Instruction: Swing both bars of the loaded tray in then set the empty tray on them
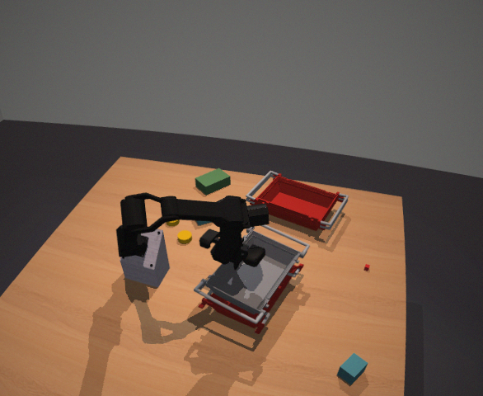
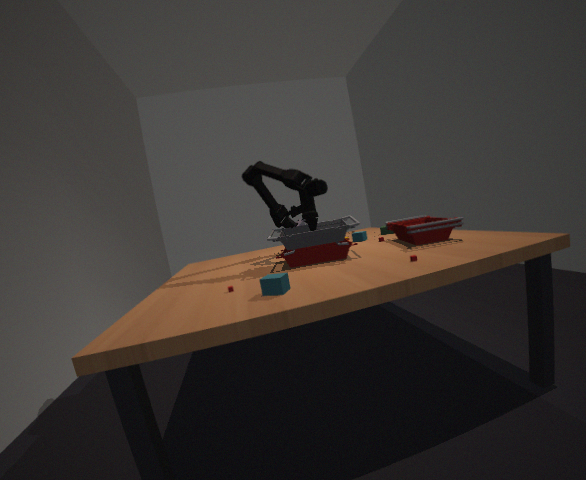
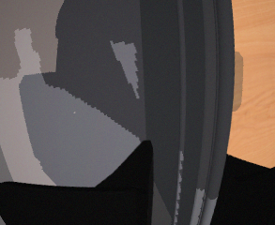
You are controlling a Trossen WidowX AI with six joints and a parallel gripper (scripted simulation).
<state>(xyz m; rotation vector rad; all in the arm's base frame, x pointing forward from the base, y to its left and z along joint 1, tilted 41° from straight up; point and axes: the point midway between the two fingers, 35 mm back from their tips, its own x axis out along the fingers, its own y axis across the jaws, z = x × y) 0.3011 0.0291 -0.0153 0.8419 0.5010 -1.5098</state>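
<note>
Right now the grey tray is 7 cm ahead of my gripper tip, 2 cm to the right of it and 3 cm above it. Round my gripper tip: tiny red cube: 40 cm ahead, 20 cm to the left, 8 cm below; green block: 26 cm behind, 50 cm to the left, 7 cm below.
</note>
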